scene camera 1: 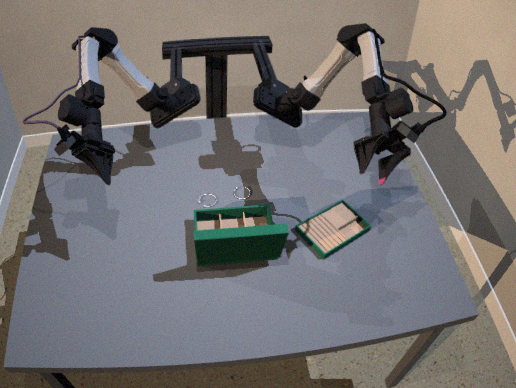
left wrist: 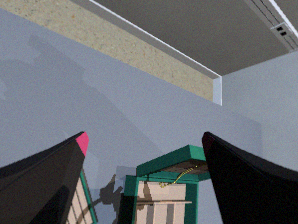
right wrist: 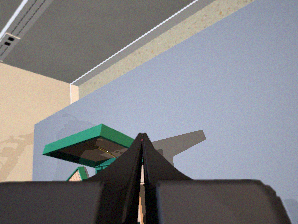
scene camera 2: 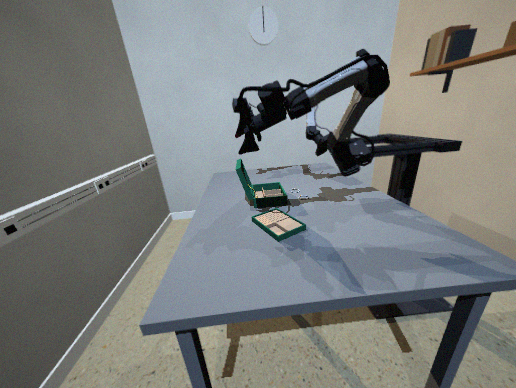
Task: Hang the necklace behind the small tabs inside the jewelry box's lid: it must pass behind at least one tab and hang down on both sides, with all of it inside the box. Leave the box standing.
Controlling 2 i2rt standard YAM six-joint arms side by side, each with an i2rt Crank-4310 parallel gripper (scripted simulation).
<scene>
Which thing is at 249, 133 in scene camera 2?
The left gripper.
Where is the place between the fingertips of the right gripper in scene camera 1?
108, 184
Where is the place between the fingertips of the left gripper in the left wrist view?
At 145, 134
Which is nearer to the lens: the green jewelry box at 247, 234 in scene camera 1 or the green-rimmed tray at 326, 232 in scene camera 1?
The green jewelry box.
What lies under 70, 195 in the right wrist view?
The right gripper.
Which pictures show the left gripper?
Scene camera 1, the left wrist view and scene camera 2 only.
</scene>
